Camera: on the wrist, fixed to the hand. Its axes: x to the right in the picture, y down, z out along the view.
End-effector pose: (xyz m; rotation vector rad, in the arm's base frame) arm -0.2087 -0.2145 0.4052 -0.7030 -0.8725 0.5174
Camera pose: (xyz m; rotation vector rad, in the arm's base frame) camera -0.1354 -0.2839 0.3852 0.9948 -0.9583 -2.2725
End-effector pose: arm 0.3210 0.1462 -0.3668 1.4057 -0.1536 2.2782
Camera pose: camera 0.2685 0.2074 -0.4306 0.1155 0.9828 -0.4579
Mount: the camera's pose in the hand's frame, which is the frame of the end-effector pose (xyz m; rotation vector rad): -0.0162 -0.0406 -0.0931 -0.1535 -0.0072 -3.1041
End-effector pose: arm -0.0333 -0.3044 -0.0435 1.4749 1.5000 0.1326
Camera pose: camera -0.1285 -0.2781 -0.0148 -1.8739 1.8211 -1.3744
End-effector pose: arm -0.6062 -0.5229 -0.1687 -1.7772 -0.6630 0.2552
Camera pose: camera -0.5860 -0.6004 -0.1042 0.7231 -2.3010 -1.7511
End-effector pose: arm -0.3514 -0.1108 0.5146 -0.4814 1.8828 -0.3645
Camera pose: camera -0.4273 -0.1361 0.5792 2.3672 0.5260 1.4685
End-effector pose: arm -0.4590 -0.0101 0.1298 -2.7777 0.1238 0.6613
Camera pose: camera -0.4276 0.0019 0.2270 -0.1847 -2.7404 -0.3748
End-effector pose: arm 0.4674 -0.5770 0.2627 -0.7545 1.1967 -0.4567
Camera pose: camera 0.3770 -0.6195 0.2872 1.6303 0.9039 1.9761
